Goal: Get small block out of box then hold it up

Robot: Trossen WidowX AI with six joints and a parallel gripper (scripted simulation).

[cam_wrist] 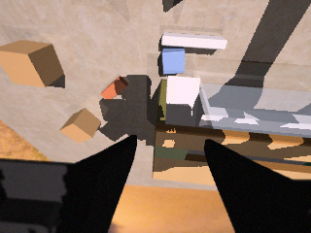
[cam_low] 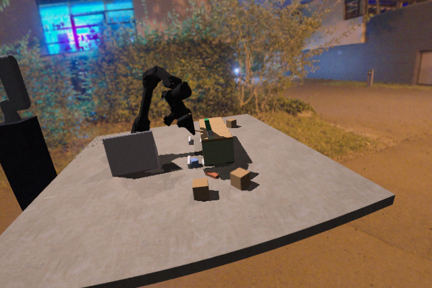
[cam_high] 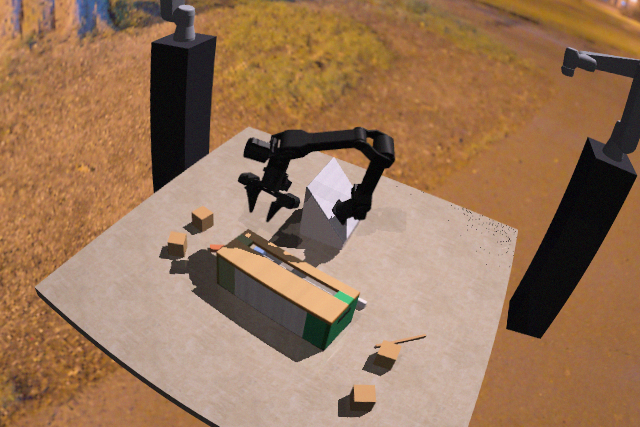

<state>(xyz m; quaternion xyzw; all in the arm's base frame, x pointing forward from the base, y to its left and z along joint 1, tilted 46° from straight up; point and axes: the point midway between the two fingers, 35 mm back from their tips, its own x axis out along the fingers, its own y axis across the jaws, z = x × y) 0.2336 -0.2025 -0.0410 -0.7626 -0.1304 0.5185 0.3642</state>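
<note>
The small blue block lies 1 cm behind my gripper tip and 15 cm below it. Round my gripper tip: reddish piece 3 cm ahead, 12 cm to the right, 16 cm below; then box 10 cm ahead, 16 cm to the left, 10 cm below; then thin stick 12 cm ahead, 51 cm to the left, 16 cm below.
</note>
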